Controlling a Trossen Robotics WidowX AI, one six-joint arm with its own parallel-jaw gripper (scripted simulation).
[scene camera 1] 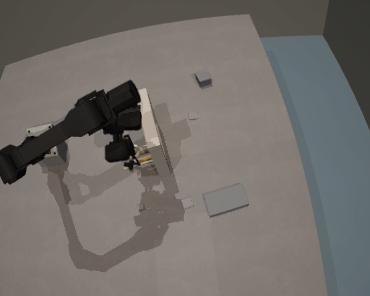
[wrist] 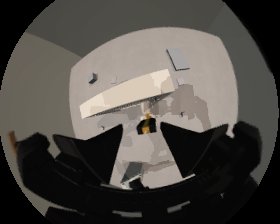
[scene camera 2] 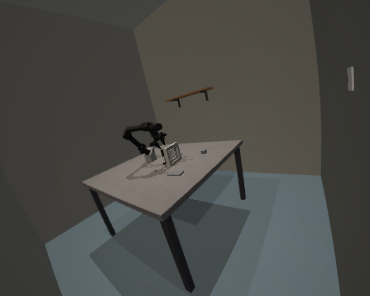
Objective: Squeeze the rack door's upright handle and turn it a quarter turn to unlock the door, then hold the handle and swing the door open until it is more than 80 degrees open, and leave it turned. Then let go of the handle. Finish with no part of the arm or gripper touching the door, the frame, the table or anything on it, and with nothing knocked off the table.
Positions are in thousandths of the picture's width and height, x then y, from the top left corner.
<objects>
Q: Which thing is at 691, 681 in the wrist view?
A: My gripper.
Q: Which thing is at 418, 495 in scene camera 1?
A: A white rack.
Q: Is my gripper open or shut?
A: Open.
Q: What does my gripper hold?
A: Nothing.
</objects>
